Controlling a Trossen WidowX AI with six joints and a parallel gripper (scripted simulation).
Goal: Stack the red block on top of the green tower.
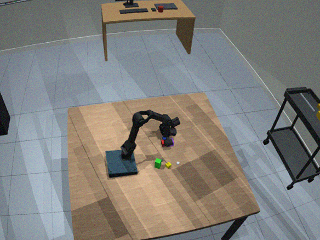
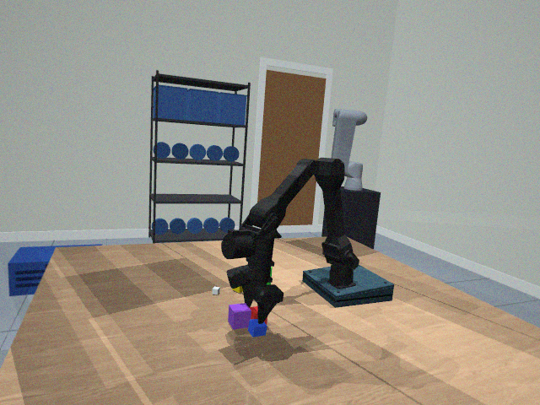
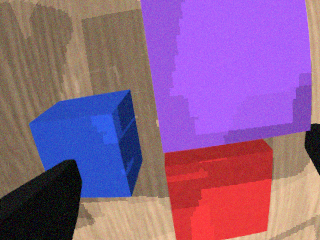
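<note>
Now: gripper tip 20 mm past the red block, 10 mm to the left of it and 10 mm above it. Round my gripper tip: small grey block (150 mm to the right, 70 mm behind, 20 mm below); blue block (40 mm to the left, 10 mm below, 10 mm ahead); purple block (30 mm ahead, 10 mm to the right).
</note>
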